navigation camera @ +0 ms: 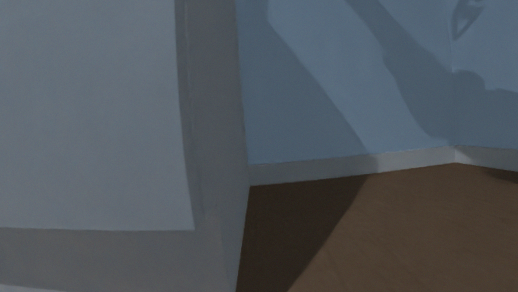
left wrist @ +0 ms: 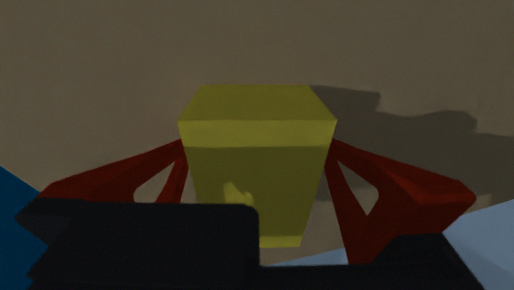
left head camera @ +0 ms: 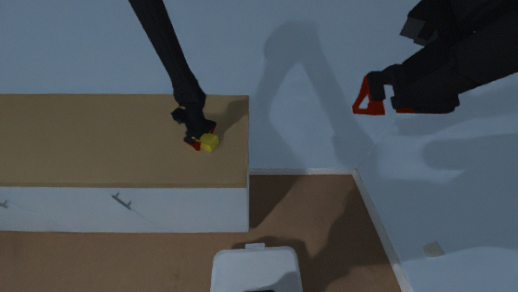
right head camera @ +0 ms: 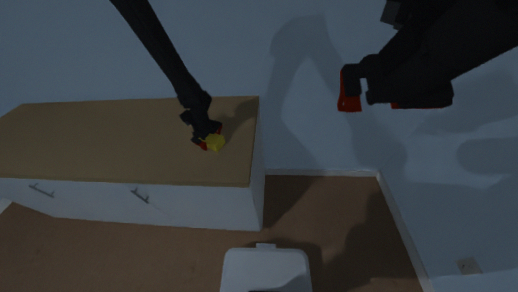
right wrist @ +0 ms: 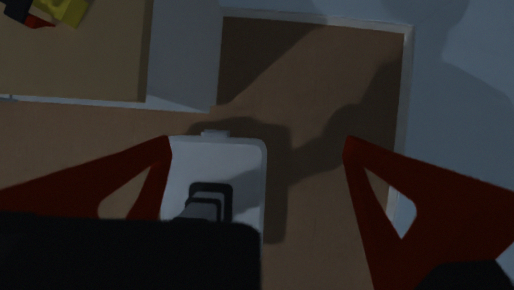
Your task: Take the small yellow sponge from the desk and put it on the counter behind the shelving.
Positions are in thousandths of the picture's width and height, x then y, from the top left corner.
Scene:
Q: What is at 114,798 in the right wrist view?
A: The right gripper.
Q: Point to a counter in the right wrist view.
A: At 316,216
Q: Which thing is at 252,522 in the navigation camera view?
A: A counter.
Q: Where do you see a counter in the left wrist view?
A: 176,312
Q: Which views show the right gripper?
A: The left head camera view, the right head camera view and the right wrist view only.

